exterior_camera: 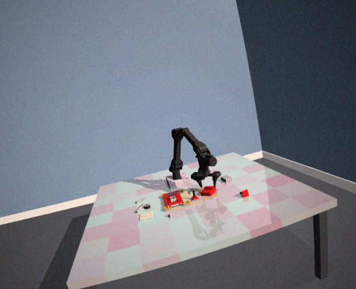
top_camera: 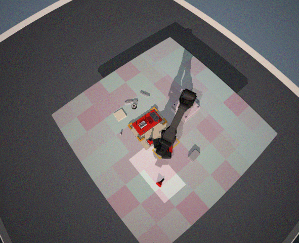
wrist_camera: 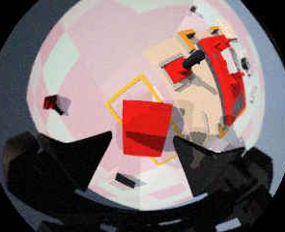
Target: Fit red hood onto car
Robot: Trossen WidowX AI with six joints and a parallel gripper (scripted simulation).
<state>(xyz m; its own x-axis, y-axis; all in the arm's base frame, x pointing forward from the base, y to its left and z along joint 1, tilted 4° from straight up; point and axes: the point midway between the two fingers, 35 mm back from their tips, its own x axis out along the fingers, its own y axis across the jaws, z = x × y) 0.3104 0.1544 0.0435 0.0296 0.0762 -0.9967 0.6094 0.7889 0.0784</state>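
My gripper tip is 2 cm above the red hood. Also, from my gripper tip: white engine block 2 cm ahead, 23 cm to the right, 1 cm below; then cream plate 11 cm ahead, 41 cm to the right, 3 cm below.
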